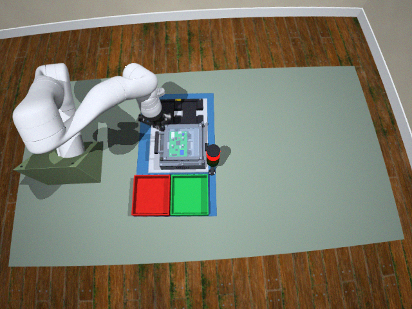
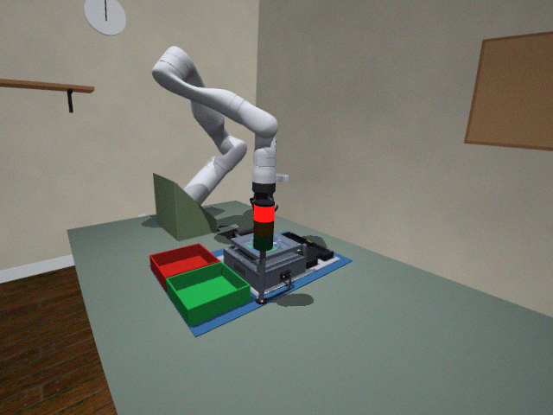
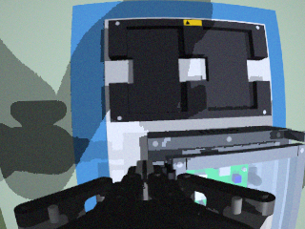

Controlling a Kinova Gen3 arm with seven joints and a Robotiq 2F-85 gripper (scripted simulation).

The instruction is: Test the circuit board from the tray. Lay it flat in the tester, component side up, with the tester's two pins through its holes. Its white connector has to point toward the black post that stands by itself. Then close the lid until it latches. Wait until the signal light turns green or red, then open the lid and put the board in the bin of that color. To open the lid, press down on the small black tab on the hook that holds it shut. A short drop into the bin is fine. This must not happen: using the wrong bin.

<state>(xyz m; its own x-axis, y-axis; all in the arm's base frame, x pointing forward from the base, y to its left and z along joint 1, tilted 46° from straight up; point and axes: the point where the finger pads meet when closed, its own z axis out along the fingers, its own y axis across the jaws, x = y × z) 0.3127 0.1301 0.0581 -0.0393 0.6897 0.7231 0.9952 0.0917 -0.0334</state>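
The black latch hook is 2 cm ahead of my hand, 1 cm to the right of it and 2 cm below it. Also, from my hand: nest (9 cm ahead, 5 cm to the right, 4 cm below); green circuit board (8 cm ahead, 6 cm to the right, 4 cm below); clear lid (8 cm ahead, 6 cm to the right, 2 cm below).
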